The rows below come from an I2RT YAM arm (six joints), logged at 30 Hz.
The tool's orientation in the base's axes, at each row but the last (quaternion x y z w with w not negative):
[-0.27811 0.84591 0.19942 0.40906]
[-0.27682 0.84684 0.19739 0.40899]
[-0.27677 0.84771 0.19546 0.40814]
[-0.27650 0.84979 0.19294 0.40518]
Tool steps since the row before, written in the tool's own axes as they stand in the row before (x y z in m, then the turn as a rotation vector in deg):
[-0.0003 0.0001 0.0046 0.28 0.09 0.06]
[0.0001 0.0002 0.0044 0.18 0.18 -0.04]
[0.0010 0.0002 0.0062 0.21 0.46 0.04]
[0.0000 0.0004 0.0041 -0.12 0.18 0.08]
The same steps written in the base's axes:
[0.0028 0.0028 -0.0024 -0.17 0.02 -0.25]
[0.0024 0.0026 -0.0026 -0.23 0.06 -0.10]
[0.0030 0.0033 -0.0044 -0.37 0.31 -0.14]
[0.0021 0.0026 -0.0024 0.00 0.22 0.07]

